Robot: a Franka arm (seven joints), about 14 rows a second.
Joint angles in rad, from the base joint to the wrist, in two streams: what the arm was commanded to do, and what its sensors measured. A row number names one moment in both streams.
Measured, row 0: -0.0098 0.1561 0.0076 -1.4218 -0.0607 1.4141 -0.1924
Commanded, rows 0 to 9: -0.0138 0.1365 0.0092 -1.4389 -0.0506 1.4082 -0.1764; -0.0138 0.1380 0.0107 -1.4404 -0.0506 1.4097 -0.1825; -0.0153 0.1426 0.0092 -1.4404 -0.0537 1.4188 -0.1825; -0.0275 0.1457 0.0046 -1.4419 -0.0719 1.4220 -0.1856; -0.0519 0.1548 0.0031 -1.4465 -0.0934 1.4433 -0.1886; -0.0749 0.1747 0.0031 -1.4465 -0.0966 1.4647 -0.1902; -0.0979 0.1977 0.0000 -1.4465 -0.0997 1.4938 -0.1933; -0.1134 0.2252 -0.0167 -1.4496 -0.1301 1.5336 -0.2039; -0.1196 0.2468 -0.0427 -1.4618 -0.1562 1.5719 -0.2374; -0.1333 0.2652 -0.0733 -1.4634 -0.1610 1.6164 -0.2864
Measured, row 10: -0.1118 0.2229 -0.0357 -1.4606 -0.1318 1.5516 -0.2269
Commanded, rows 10 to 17: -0.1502 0.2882 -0.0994 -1.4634 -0.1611 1.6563 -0.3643; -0.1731 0.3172 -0.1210 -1.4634 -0.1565 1.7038 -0.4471; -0.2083 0.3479 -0.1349 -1.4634 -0.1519 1.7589 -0.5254; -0.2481 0.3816 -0.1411 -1.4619 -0.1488 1.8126 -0.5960; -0.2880 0.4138 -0.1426 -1.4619 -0.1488 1.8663 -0.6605; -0.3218 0.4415 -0.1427 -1.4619 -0.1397 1.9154 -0.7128; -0.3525 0.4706 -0.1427 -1.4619 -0.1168 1.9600 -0.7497; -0.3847 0.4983 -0.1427 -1.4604 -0.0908 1.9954 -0.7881
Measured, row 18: -0.3353 0.4494 -0.1513 -1.4761 -0.1317 1.9393 -0.7116
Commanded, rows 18 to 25: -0.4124 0.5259 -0.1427 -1.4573 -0.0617 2.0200 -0.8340; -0.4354 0.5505 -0.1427 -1.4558 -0.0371 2.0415 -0.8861; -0.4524 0.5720 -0.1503 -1.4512 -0.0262 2.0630 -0.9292; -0.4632 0.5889 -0.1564 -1.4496 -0.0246 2.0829 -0.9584; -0.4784 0.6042 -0.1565 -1.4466 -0.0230 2.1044 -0.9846; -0.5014 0.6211 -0.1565 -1.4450 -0.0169 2.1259 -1.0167; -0.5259 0.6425 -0.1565 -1.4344 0.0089 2.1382 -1.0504; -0.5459 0.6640 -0.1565 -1.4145 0.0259 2.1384 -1.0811
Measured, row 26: -0.5030 0.6158 -0.1605 -1.4714 -0.0242 2.1318 -1.0070
